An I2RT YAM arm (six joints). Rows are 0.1 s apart.
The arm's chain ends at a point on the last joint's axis. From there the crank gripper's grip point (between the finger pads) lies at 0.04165 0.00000 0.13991 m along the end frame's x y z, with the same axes.
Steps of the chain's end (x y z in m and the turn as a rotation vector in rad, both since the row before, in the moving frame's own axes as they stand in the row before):
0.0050 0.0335 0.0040 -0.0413 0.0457 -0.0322
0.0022 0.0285 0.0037 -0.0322 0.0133 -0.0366
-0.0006 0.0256 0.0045 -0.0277 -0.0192 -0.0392
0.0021 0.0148 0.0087 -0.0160 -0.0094 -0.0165
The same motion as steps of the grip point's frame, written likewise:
0.0114 0.0378 0.0019 -0.0413 0.0457 -0.0322
0.0041 0.0314 0.0031 -0.0322 0.0133 -0.0366
-0.0032 0.0279 0.0052 -0.0277 -0.0192 -0.0392
0.0008 0.0164 0.0091 -0.0160 -0.0094 -0.0165

